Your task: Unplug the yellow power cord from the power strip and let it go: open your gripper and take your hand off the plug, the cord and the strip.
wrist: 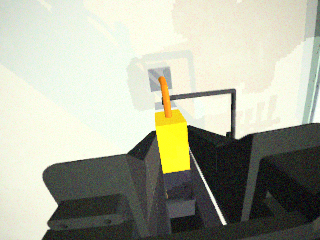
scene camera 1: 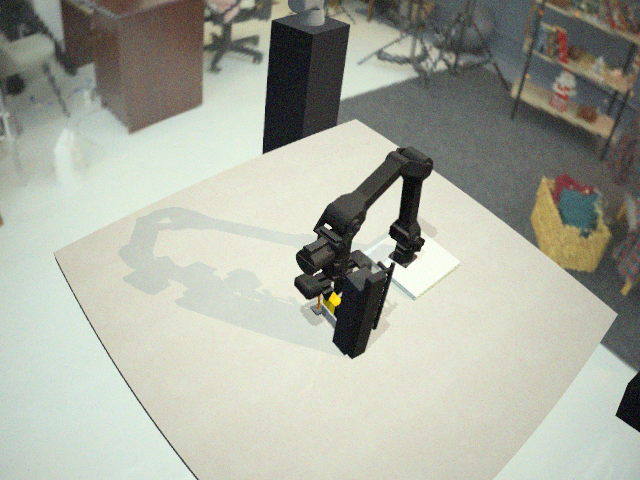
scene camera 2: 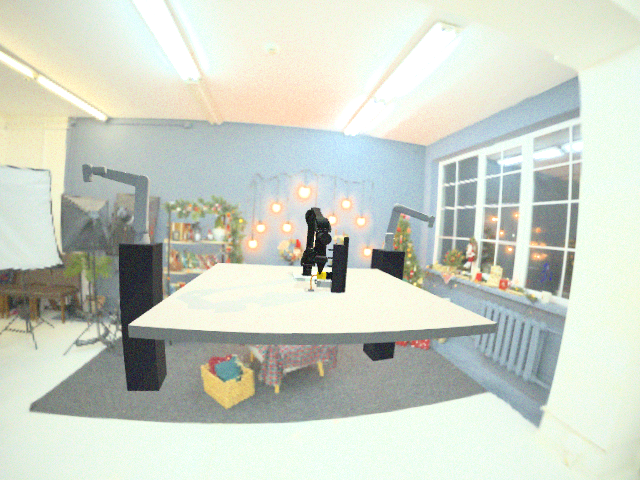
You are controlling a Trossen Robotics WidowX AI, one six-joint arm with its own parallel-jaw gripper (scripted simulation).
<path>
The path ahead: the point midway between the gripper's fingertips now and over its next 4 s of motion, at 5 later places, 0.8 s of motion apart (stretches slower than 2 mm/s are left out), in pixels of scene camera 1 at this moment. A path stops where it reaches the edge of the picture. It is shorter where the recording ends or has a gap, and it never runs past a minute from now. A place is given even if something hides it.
My gripper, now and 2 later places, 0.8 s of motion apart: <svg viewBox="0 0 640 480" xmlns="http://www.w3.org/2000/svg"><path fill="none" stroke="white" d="M330 297L320 285L306 266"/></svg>
</path>
